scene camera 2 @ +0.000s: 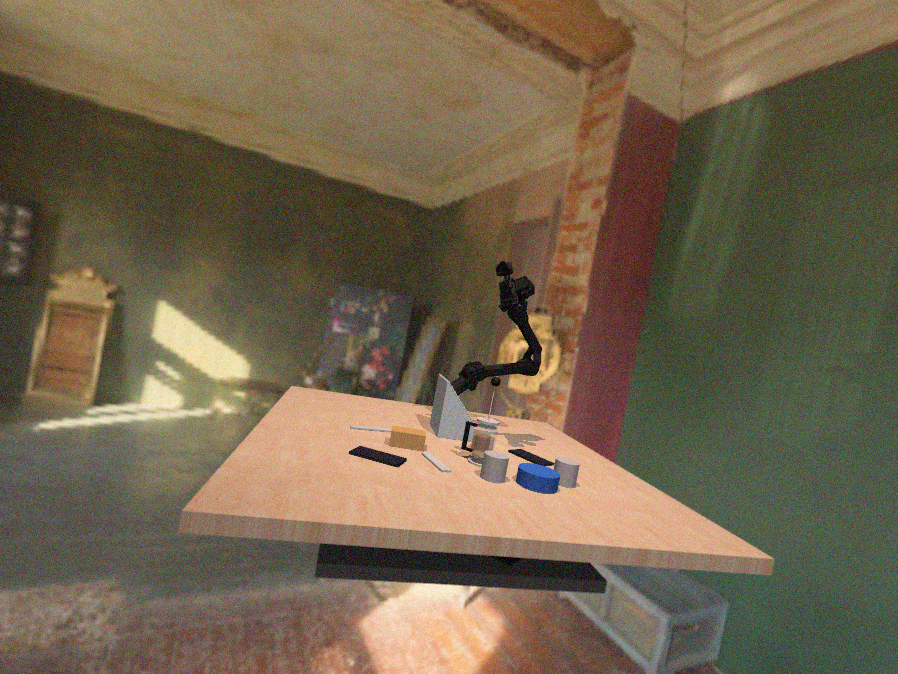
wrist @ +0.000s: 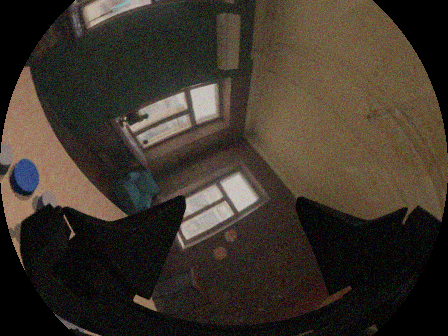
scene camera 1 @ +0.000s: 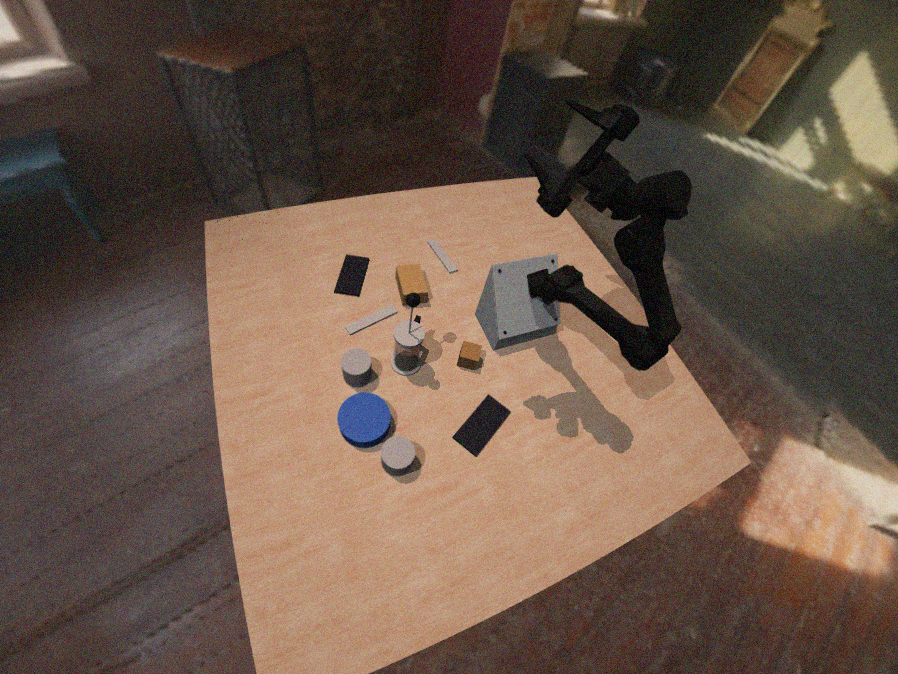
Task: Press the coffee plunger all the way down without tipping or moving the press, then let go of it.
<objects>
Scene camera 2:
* my gripper
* coffee press
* blue disc
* tan block
</objects>
